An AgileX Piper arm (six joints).
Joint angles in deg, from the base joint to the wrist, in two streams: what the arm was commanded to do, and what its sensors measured. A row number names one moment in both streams.
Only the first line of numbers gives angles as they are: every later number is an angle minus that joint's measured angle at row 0.
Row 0, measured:
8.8, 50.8, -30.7, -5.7, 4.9, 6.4
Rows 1 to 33, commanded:
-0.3, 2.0, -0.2, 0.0, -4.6, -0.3
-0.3, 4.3, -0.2, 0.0, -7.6, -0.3
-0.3, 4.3, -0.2, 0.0, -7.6, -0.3
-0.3, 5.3, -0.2, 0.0, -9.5, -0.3
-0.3, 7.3, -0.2, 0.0, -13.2, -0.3
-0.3, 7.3, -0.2, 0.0, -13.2, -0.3
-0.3, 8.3, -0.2, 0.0, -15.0, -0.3
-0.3, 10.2, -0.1, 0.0, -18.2, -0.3
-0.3, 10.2, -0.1, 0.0, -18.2, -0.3
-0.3, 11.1, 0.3, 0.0, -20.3, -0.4
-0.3, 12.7, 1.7, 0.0, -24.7, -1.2
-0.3, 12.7, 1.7, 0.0, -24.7, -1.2
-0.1, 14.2, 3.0, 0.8, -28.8, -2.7
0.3, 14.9, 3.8, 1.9, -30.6, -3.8
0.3, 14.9, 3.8, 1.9, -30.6, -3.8
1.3, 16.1, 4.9, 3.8, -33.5, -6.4
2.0, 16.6, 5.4, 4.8, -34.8, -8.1
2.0, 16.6, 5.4, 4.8, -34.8, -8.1
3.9, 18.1, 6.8, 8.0, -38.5, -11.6
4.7, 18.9, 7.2, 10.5, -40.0, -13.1
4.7, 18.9, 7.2, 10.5, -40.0, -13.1
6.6, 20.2, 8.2, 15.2, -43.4, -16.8
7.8, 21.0, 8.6, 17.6, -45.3, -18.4
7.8, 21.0, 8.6, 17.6, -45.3, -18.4
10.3, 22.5, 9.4, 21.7, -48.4, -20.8
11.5, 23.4, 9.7, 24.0, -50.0, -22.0
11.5, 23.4, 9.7, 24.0, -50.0, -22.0
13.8, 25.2, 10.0, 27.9, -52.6, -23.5
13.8, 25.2, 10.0, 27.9, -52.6, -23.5
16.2, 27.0, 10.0, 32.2, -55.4, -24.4
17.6, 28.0, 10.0, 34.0, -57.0, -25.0
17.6, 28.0, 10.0, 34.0, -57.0, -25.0
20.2, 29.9, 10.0, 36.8, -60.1, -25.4
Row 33, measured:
17.3, 28.0, 9.7, 32.2, -55.0, -23.5
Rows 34 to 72, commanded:
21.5, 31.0, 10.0, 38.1, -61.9, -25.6
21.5, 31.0, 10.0, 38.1, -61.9, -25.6
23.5, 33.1, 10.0, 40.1, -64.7, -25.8
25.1, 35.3, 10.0, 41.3, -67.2, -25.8
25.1, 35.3, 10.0, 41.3, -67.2, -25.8
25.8, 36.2, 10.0, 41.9, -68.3, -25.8
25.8, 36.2, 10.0, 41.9, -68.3, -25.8
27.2, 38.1, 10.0, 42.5, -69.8, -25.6
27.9, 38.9, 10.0, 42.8, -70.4, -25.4
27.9, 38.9, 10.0, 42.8, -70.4, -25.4
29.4, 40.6, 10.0, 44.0, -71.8, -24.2
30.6, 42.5, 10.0, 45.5, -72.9, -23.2
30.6, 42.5, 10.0, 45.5, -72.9, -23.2
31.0, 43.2, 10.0, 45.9, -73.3, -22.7
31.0, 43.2, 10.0, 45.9, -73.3, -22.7
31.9, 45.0, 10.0, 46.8, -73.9, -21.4
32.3, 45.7, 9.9, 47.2, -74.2, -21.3
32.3, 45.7, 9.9, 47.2, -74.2, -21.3
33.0, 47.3, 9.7, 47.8, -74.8, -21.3
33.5, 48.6, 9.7, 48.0, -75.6, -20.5
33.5, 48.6, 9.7, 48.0, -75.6, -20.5
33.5, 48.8, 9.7, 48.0, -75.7, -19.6
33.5, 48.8, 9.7, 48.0, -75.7, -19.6
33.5, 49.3, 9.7, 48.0, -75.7, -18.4
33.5, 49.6, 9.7, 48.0, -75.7, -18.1
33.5, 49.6, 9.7, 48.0, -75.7, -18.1
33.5, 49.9, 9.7, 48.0, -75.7, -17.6
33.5, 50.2, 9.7, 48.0, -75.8, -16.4
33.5, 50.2, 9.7, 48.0, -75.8, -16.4
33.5, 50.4, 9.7, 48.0, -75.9, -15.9
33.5, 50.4, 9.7, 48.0, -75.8, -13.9
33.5, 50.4, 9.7, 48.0, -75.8, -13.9
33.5, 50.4, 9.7, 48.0, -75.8, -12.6
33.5, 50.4, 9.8, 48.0, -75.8, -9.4
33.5, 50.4, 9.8, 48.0, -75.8, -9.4
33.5, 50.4, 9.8, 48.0, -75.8, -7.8
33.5, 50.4, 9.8, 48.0, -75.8, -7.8
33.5, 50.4, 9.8, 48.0, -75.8, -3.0
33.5, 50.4, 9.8, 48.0, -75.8, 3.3
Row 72, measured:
33.1, 50.6, 9.8, 48.1, -73.9, -4.6
